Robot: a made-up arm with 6 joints.
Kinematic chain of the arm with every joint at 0, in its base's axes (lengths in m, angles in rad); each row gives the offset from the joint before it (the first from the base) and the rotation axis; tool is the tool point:
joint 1: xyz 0 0 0.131 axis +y
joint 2: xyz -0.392 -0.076 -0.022 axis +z
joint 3: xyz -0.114 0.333 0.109 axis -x
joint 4: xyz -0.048 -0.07 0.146 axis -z
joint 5: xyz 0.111 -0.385 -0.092 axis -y
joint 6: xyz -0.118 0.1 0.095 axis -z
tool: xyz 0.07 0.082 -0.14
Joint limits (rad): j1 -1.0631..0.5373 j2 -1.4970..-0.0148 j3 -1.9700..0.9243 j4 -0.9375..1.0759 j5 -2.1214..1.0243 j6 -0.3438..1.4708
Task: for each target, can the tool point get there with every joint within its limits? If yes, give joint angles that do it. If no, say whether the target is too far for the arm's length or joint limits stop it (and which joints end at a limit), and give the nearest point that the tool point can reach.
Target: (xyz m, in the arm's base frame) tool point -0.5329 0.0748 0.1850
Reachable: yes | joints -0.2776 -0.7113 0.3025 0.3718 -0.3326 0.3022
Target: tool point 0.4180 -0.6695 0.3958
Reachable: no: joint limits stop it (at a limit: joint 1, joint 2, joint 3, joint 4, joint 5, joint 6) | nearest point 0.0837 -0.2234 0.4440 | short by 0.560 m
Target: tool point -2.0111 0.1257 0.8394
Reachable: no: too far | nearest point -0.8543 0.1572 0.4319 | short by 1.227 m
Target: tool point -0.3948 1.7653 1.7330
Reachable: no: too far | nearest point -0.2923 0.3688 0.7683 | short by 1.700 m
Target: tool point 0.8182 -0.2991 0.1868
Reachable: no: joint limits stop it (at a limit: joint 1, joint 2, joint 3, joint 5, joint 6) | nearest point 0.2897 -0.0538 0.0730 | short by 0.594 m
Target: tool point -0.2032 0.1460 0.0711
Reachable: yes | joints 0.0588 -0.5584 -1.2769 -0.7237 0.4640 0.0714
